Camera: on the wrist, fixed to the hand. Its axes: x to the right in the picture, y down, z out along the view.
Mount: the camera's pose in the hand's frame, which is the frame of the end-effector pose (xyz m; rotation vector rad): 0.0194 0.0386 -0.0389 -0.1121 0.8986 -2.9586
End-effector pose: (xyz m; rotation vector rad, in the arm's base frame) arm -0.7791 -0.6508 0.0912 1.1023 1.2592 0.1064
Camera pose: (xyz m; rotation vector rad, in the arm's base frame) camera -0.7841 -0.5956 0.1088 1.6718 -2.0087 1.4205
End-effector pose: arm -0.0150 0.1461 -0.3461 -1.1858 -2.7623 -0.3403
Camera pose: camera 0.0004 0.1758 -0.2985 2.5722 -1.0800 -0.5904
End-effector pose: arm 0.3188 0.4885 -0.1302 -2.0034 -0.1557 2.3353
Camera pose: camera 0.3550 0.4538 -0.1596 -0.4167 -1.4194 -0.4463
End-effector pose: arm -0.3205 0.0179 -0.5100 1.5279 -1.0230 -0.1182
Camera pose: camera -0.3055 0.0394 -0.4581 1.2618 2.3355 -1.1810
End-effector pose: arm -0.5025 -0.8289 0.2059 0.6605 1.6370 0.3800
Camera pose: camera -0.5339 -0.7822 0.2204 2.3028 -1.4402 1.4827
